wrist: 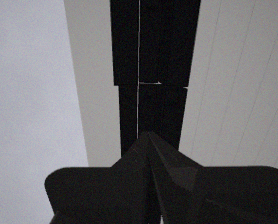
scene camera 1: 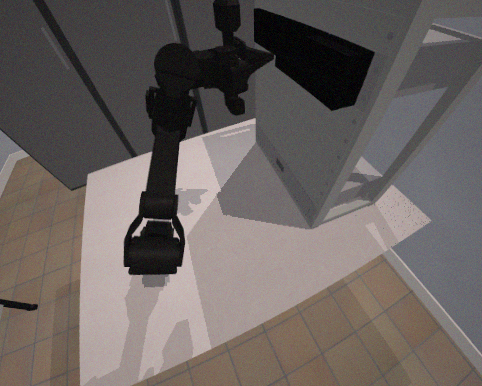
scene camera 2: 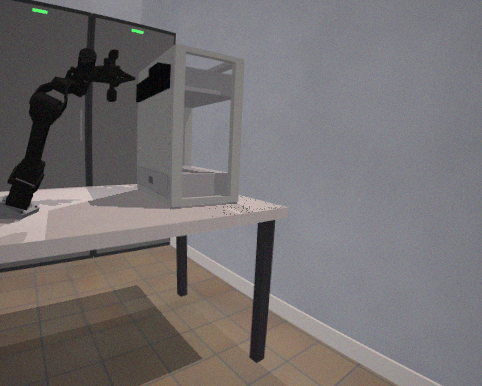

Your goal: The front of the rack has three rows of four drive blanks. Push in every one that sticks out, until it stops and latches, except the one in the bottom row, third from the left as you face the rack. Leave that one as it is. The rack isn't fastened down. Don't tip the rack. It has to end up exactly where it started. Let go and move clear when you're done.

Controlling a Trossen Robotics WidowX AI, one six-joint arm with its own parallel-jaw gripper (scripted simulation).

Path:
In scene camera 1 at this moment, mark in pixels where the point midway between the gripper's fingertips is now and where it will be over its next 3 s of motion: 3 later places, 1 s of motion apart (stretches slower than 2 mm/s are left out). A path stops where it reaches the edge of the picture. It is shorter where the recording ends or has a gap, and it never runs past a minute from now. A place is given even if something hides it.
My gripper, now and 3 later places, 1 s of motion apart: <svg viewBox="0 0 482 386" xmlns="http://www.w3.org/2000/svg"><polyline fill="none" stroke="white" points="273,56 290,94 307,94 311,90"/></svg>

